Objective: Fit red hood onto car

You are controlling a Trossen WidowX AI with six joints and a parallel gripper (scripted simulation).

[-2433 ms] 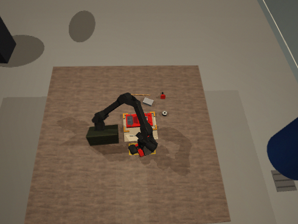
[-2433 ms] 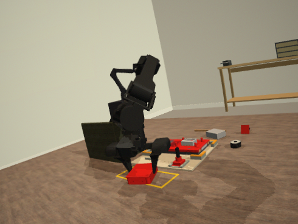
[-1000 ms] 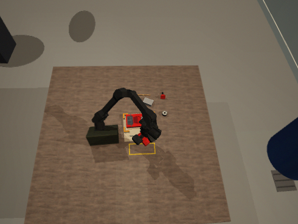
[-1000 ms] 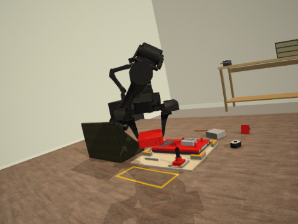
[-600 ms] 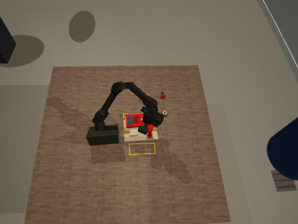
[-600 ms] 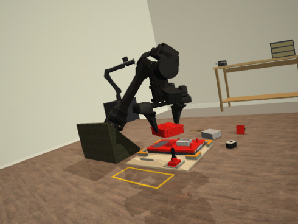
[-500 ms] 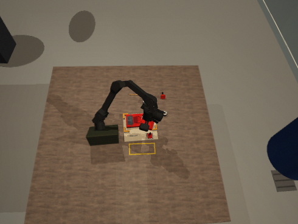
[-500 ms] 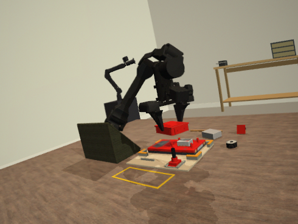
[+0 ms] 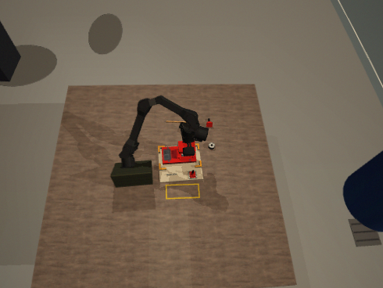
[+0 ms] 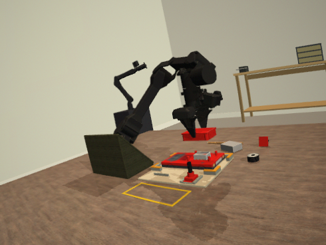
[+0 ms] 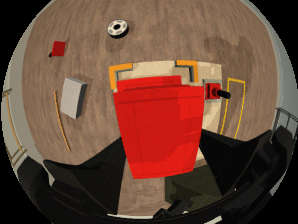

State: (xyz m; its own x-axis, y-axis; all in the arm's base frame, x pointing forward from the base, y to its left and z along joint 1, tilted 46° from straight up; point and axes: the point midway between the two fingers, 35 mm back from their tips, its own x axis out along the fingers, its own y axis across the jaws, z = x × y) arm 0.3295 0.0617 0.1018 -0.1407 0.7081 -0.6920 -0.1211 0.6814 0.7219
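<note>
Right now the grey engine block is 80 mm below my gripper tip, 10 mm to the left of it and 10 mm behind it. Round my gripper tip: red hood: right at my gripper tip; then thin stick: 240 mm to the left, 110 mm below, 50 mm behind; then black-and-white wheel: 150 mm ahead, 100 mm below, 70 mm to the left.
</note>
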